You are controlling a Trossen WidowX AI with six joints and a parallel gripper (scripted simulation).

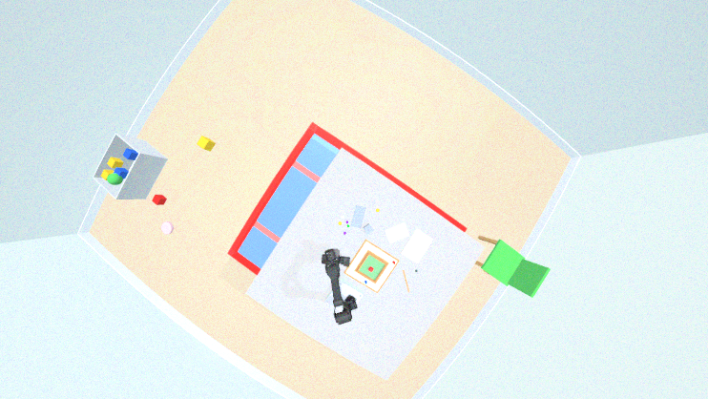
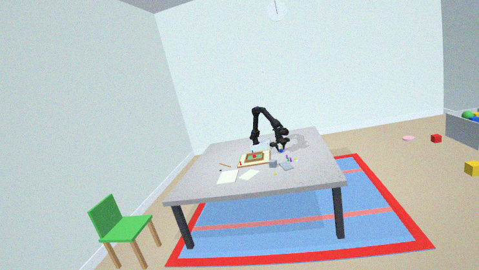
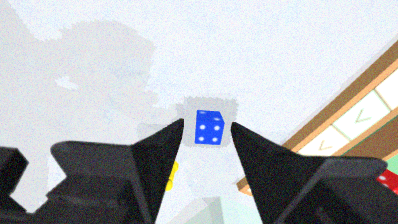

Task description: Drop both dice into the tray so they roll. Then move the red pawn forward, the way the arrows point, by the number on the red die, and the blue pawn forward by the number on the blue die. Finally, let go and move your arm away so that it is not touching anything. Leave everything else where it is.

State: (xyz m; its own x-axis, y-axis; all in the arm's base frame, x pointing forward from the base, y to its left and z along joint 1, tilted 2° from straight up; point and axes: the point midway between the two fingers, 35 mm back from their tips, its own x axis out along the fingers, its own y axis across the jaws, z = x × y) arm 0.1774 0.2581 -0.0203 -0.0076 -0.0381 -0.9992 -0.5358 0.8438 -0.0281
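The red pawn is 34 cm to the right of my gripper tip, 21 cm ahead of it and 2 cm above it. Also, from my gripper tip: grey block: 29 cm ahead, 5 cm to the right, 1 cm above.
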